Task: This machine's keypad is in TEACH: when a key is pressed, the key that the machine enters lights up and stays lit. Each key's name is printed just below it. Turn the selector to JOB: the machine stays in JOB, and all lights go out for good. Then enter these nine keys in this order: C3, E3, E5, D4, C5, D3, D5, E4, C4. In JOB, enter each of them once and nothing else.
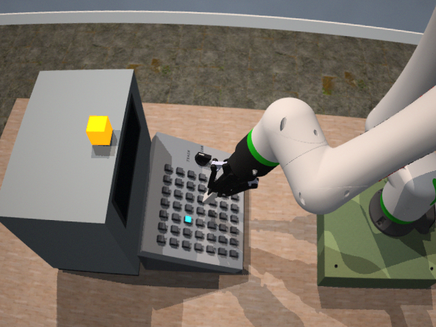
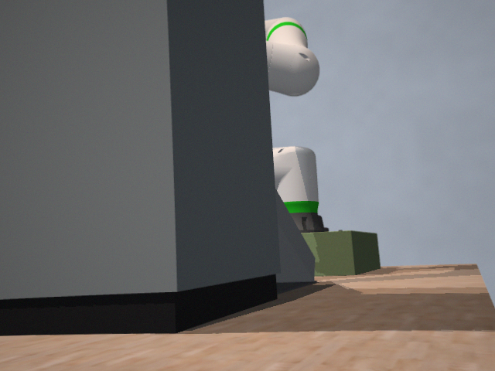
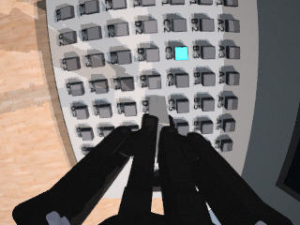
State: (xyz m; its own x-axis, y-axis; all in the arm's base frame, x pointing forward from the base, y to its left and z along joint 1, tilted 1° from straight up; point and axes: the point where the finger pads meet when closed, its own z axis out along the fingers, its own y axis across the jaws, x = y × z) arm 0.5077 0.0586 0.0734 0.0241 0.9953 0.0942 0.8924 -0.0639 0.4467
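The black selector knob is 140 mm to the right of my hand, 50 mm below it and 50 mm ahead of it. The rest, counted from my hand: grey keypad (100 mm below, 60 mm ahead, 20 mm to the right); then C3 key (60 mm to the left, 50 mm below, 50 mm ahead).
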